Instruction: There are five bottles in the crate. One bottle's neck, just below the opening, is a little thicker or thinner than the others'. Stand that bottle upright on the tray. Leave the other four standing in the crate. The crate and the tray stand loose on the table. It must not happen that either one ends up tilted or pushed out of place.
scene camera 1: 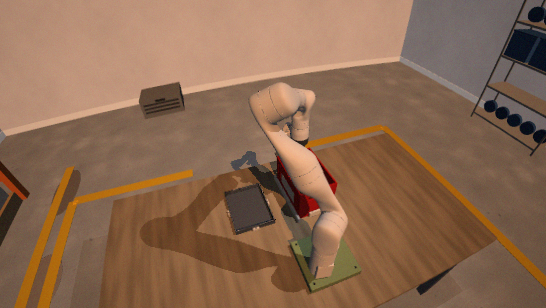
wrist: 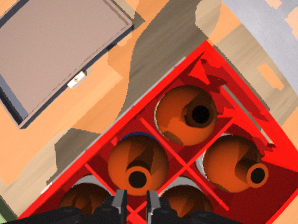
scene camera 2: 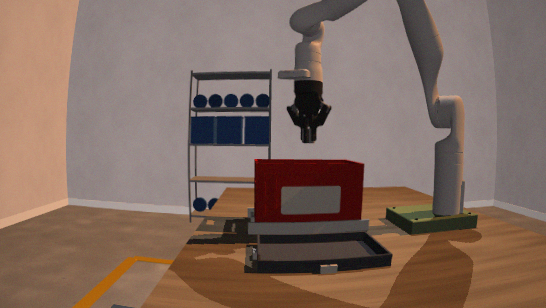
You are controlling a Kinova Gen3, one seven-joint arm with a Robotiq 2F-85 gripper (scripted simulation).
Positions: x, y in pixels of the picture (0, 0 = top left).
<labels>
dark tray: scene camera 1; wrist; scene camera 2 280, 253
same spot on dark tray: (wrist: 48, 48) = (scene camera 1: 252, 207)
</labels>
